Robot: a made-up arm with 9 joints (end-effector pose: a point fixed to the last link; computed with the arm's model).
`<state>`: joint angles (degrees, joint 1 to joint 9).
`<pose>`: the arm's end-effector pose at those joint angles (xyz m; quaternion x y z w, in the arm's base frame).
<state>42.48 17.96 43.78 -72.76 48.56 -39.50 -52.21 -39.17 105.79</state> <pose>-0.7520 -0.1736 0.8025 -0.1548 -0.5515 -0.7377 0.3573</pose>
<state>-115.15 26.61 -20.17 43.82 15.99 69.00 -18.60 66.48 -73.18</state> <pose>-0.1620 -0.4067 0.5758 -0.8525 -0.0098 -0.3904 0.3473</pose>
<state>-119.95 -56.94 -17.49 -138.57 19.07 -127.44 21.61 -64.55 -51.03</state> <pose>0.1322 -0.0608 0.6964 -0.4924 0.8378 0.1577 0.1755</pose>
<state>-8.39 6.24 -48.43 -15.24 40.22 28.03 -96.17 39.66 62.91</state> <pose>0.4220 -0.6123 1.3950 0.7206 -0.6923 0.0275 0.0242</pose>
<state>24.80 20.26 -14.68 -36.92 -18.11 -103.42 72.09 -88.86 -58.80</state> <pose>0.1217 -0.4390 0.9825 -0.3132 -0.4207 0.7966 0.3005</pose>
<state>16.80 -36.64 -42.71 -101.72 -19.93 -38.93 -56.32 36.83 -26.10</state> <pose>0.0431 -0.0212 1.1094 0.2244 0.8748 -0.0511 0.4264</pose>
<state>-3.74 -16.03 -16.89 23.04 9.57 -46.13 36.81 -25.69 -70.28</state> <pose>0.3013 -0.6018 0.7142 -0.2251 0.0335 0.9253 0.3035</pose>
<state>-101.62 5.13 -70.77 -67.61 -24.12 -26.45 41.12 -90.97 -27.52</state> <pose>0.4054 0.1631 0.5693 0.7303 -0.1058 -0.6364 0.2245</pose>
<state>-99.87 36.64 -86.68 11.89 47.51 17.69 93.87 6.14 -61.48</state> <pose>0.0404 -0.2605 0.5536 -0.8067 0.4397 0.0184 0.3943</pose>
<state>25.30 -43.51 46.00 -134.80 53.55 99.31 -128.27 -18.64 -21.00</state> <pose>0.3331 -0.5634 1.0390 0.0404 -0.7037 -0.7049 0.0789</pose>
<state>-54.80 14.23 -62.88 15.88 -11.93 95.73 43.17 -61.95 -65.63</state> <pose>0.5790 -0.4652 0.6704 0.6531 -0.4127 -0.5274 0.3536</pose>
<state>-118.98 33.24 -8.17 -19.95 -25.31 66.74 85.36 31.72 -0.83</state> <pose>0.2546 -0.5550 0.1430 -0.6319 0.5736 0.5200 0.0348</pose>
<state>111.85 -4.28 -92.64 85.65 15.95 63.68 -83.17 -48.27 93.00</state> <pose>0.2209 0.5447 0.9560 0.9203 0.3698 0.0927 0.0880</pose>
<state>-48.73 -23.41 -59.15 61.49 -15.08 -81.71 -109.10 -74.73 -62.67</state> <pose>0.6248 -0.3980 0.5655 -0.8515 -0.3155 -0.1008 0.4065</pose>
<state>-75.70 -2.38 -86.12 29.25 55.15 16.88 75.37 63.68 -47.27</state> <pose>0.0169 -0.3373 0.3508 -0.3821 -0.1323 -0.8029 0.4380</pose>
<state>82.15 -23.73 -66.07 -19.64 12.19 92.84 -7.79 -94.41 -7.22</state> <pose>0.4991 0.1166 0.8824 -0.2801 -0.1484 -0.5614 0.7644</pose>
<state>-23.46 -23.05 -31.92 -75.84 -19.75 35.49 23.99 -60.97 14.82</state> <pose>0.5423 -0.1381 0.9333 0.7736 0.0028 -0.5968 0.2132</pose>
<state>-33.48 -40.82 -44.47 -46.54 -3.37 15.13 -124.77 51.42 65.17</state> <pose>0.6167 -0.4959 1.2475 -0.8263 0.5457 -0.0136 0.1386</pose>
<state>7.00 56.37 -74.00 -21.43 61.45 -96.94 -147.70 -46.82 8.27</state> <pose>-0.4298 -0.5867 1.1452 -0.8562 0.0394 -0.0149 0.5150</pose>
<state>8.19 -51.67 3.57 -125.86 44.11 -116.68 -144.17 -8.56 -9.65</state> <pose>-0.1377 -0.5603 0.8828 -0.4772 0.1195 -0.1969 0.8481</pose>
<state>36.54 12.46 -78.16 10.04 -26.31 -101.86 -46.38 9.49 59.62</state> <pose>0.1127 -0.6410 1.1924 -0.7506 -0.4223 -0.3520 0.3665</pose>
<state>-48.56 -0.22 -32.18 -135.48 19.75 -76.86 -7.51 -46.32 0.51</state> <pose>0.0120 -0.0881 0.7365 0.8560 -0.0332 -0.1258 0.5003</pose>
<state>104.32 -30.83 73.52 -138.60 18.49 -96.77 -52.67 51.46 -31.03</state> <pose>-0.0877 -0.2501 0.9015 -0.6502 0.2434 0.0839 0.7148</pose>
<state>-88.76 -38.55 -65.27 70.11 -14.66 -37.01 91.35 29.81 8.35</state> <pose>0.6957 0.3778 0.7514 -0.1823 -0.6068 0.7316 0.2515</pose>
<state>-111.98 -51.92 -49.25 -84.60 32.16 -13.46 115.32 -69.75 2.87</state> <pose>0.5087 -0.4124 0.6711 -0.6128 -0.4215 0.2873 0.6036</pose>
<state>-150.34 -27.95 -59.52 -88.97 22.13 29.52 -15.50 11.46 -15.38</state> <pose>0.3226 -0.0088 0.1710 -0.2688 -0.1155 -0.6996 0.6520</pose>
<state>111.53 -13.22 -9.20 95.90 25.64 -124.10 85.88 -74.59 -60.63</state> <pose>0.2027 0.8809 0.8869 0.0867 -0.9758 0.1862 0.0747</pose>
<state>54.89 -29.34 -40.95 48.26 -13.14 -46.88 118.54 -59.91 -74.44</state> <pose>0.3977 -0.2150 0.9221 -0.5666 -0.1217 -0.8032 0.1378</pose>
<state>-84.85 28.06 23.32 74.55 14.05 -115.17 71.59 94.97 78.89</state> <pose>-0.0753 -0.8113 0.7861 -0.9563 0.2296 0.1633 0.0781</pose>
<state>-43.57 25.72 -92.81 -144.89 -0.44 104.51 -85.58 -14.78 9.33</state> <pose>-0.1193 -0.4582 0.3522 -0.4285 -0.0461 -0.1068 0.8960</pose>
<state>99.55 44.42 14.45 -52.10 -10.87 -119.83 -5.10 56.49 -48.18</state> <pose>-0.6660 0.1418 1.0236 -0.5903 -0.0262 -0.6858 0.4248</pose>
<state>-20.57 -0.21 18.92 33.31 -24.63 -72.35 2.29 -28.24 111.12</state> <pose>-0.2589 -0.9798 1.0990 -0.1425 -0.8016 -0.5007 0.2938</pose>
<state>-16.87 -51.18 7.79 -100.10 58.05 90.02 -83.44 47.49 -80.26</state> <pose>0.7154 -0.7295 0.9864 -0.2491 -0.6598 -0.1245 0.6979</pose>
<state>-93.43 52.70 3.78 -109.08 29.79 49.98 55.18 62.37 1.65</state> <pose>-0.2096 -0.7331 0.6673 -0.7152 0.6087 0.1250 0.3197</pose>
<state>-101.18 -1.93 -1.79 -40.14 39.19 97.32 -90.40 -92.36 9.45</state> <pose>-0.1212 -0.3864 0.0298 0.8077 0.5104 0.1628 0.2462</pose>
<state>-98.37 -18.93 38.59 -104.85 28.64 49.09 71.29 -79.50 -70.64</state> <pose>-0.1041 -0.5118 0.1541 -0.4633 0.0498 0.8180 0.3373</pose>
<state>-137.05 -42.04 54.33 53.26 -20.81 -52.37 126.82 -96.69 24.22</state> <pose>0.2357 -0.1098 0.2042 0.4334 -0.8964 0.0917 0.0180</pose>
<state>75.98 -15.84 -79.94 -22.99 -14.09 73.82 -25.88 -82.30 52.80</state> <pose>0.3011 0.0730 0.8515 -0.1113 -0.0786 -0.8579 0.4954</pose>
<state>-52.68 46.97 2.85 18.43 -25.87 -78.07 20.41 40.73 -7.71</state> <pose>-0.5589 -0.8091 0.5707 -0.2601 0.5404 -0.2156 0.7706</pose>
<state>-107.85 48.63 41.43 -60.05 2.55 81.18 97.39 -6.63 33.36</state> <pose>-0.3552 -0.8798 0.4406 -0.2523 0.6395 0.5514 0.4726</pose>
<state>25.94 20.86 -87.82 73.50 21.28 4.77 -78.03 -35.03 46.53</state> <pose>0.1047 -0.3862 1.2952 -0.8426 -0.0757 -0.1095 0.5218</pose>
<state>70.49 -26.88 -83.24 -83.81 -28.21 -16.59 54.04 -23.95 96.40</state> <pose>0.1080 -0.0546 0.3751 0.1009 0.0730 -0.8693 0.4783</pose>
